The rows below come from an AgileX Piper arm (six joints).
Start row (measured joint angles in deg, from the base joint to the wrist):
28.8 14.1 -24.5 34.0 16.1 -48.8
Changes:
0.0 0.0 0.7 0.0 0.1 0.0
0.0 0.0 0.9 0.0 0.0 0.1
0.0 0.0 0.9 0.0 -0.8 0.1
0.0 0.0 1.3 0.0 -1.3 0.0
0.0 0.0 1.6 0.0 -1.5 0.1
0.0 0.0 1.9 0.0 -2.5 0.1
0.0 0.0 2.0 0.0 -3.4 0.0
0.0 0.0 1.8 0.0 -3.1 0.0
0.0 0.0 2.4 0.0 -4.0 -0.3
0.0 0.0 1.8 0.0 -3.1 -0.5
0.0 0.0 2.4 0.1 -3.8 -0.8
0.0 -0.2 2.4 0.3 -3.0 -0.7
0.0 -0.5 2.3 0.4 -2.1 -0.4
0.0 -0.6 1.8 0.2 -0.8 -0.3
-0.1 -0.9 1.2 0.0 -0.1 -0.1
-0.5 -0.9 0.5 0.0 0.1 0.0
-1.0 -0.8 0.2 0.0 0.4 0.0
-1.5 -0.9 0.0 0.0 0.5 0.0
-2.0 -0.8 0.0 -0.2 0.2 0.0
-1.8 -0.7 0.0 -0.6 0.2 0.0
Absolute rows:
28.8 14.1 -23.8 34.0 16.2 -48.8
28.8 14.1 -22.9 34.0 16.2 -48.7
28.8 14.1 -22.0 34.0 15.4 -48.6
28.8 14.1 -20.7 34.0 14.1 -48.6
28.8 14.1 -19.1 34.0 12.6 -48.5
28.8 14.1 -17.2 34.0 10.1 -48.4
28.8 14.1 -15.2 34.0 6.7 -48.4
28.8 14.1 -13.4 34.0 3.6 -48.4
28.8 14.1 -11.0 34.0 -0.4 -48.7
28.8 14.1 -9.2 34.0 -3.5 -49.2
28.8 14.1 -6.8 34.1 -7.3 -50.0
28.8 13.9 -4.4 34.4 -10.3 -50.7
28.8 13.4 -2.1 34.8 -12.4 -51.1
28.8 12.8 -0.3 35.0 -13.2 -51.4
28.7 11.9 0.9 35.0 -13.3 -51.5
28.2 11.0 1.4 35.0 -13.2 -51.5
27.2 10.2 1.6 35.0 -12.8 -51.5
25.7 9.3 1.6 35.0 -12.3 -51.5
23.7 8.5 1.6 34.8 -12.1 -51.5
21.9 7.8 1.6 34.2 -11.9 -51.5

